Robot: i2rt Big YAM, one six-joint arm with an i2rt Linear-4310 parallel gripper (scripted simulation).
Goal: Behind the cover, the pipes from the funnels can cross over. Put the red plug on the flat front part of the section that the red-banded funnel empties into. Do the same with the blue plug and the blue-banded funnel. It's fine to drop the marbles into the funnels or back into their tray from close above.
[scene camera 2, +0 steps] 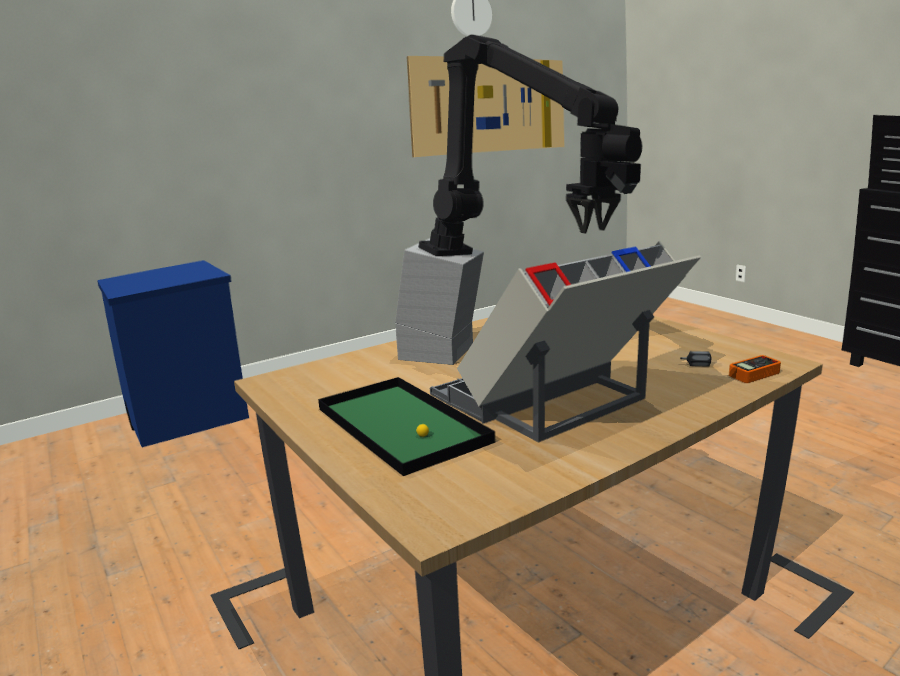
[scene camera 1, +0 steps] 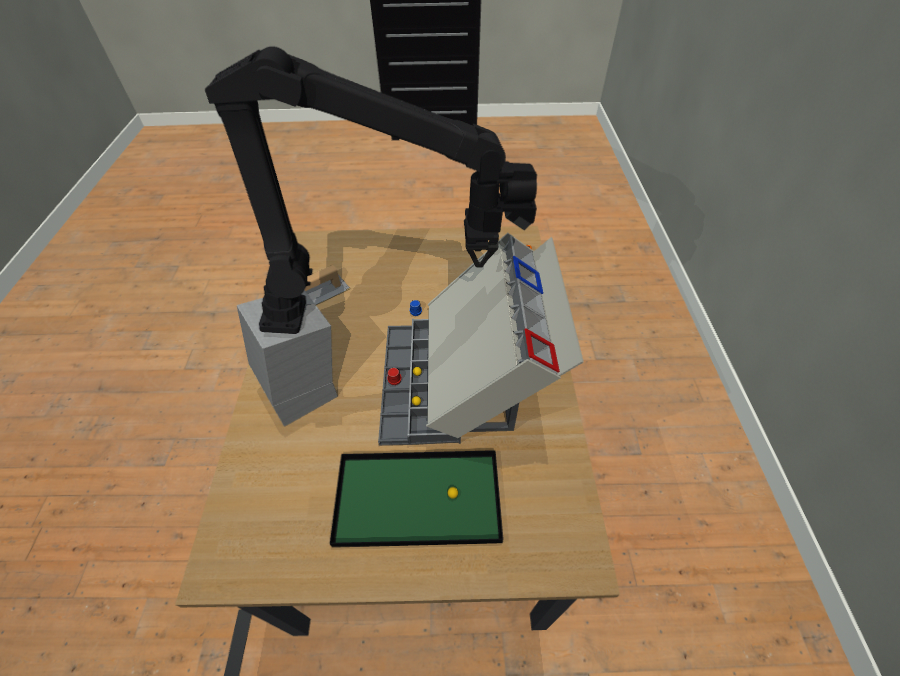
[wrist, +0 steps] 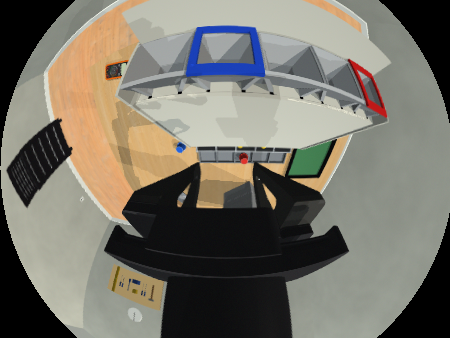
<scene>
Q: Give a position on a grey cover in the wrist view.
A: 206, 119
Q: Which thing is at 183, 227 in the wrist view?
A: The gripper.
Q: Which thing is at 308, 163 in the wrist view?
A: A green marble tray.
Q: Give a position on a grey cover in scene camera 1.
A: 471, 343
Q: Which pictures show the green marble tray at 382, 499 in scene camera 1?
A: Scene camera 2, scene camera 1 and the wrist view: all of them.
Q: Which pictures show the gripper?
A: Scene camera 2, scene camera 1 and the wrist view: all of them.
</scene>
